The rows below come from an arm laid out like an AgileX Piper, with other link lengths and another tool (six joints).
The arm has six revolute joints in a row. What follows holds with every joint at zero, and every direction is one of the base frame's. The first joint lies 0.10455 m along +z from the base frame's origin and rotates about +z. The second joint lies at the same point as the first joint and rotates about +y. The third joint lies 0.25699 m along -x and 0.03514 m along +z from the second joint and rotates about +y. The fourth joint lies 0.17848 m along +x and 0.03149 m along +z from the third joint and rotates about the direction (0.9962, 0, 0.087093). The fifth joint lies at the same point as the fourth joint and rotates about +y. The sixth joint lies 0.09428 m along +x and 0.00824 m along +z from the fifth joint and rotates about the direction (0.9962, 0, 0.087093). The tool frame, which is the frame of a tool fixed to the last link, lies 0.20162 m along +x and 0.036 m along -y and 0.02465 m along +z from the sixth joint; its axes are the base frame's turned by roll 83.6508, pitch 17.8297 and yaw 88.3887 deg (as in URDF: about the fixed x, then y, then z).
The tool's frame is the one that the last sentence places.
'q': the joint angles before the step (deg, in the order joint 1, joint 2, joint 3, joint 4, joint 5, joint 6). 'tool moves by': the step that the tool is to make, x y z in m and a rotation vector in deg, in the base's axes. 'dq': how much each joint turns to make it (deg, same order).
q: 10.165, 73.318, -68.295, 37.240, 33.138, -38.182
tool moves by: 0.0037, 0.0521, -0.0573, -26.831, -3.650, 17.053
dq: 13.870, 9.216, -2.280, -22.589, -1.375, -4.969
